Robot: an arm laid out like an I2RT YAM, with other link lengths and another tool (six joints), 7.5 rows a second.
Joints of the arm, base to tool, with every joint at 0 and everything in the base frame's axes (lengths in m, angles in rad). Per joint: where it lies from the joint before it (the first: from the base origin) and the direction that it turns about. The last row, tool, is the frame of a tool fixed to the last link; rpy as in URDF.
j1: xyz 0.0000 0.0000 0.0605 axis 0 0 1
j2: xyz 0.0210 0.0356 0.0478 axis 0 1 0
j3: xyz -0.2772 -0.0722 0.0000 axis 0 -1 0
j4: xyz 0.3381 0.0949 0.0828 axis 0 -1 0
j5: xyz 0.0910 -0.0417 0.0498 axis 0 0 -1
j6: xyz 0.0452 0.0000 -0.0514 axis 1 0 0
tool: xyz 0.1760 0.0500 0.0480 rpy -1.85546 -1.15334 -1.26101
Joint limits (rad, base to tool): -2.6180..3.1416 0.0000..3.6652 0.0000..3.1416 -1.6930..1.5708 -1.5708..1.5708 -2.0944..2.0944
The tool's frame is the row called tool.
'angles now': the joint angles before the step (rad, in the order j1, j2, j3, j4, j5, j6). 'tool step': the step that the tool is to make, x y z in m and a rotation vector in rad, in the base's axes. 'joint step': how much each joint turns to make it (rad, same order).
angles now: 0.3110, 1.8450, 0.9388, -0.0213, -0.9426, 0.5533
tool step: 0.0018, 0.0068, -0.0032, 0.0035, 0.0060, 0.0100
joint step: 0.0103, 0.0274, 0.0220, 0.0054, -0.0040, 0.0058
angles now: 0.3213, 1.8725, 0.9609, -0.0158, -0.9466, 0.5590
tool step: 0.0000, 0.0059, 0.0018, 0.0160, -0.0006, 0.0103
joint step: 0.0083, 0.0139, 0.0085, 0.0215, -0.0131, 0.0129
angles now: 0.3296, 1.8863, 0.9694, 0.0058, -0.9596, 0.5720
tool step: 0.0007, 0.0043, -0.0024, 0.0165, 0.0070, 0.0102
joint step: 0.0040, 0.0255, 0.0113, 0.0218, -0.0179, 0.0108
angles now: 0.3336, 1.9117, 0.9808, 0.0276, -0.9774, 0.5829
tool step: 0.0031, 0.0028, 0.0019, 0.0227, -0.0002, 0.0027
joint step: 0.0009, 0.0178, 0.0069, 0.0367, -0.0178, 0.0218
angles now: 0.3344, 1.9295, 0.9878, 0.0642, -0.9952, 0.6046
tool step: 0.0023, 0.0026, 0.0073, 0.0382, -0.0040, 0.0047
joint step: -0.0003, 0.0106, -0.0011, 0.0585, -0.0295, 0.0359
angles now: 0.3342, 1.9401, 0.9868, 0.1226, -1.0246, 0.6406
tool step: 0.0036, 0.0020, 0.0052, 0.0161, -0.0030, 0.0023
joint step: 0.0000, 0.0078, 0.0113, 0.0180, -0.0120, 0.0156
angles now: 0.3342, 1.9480, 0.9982, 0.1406, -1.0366, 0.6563
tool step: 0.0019, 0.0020, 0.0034, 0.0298, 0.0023, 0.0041
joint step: 0.0001, 0.0156, 0.0006, 0.0531, -0.0233, 0.0351
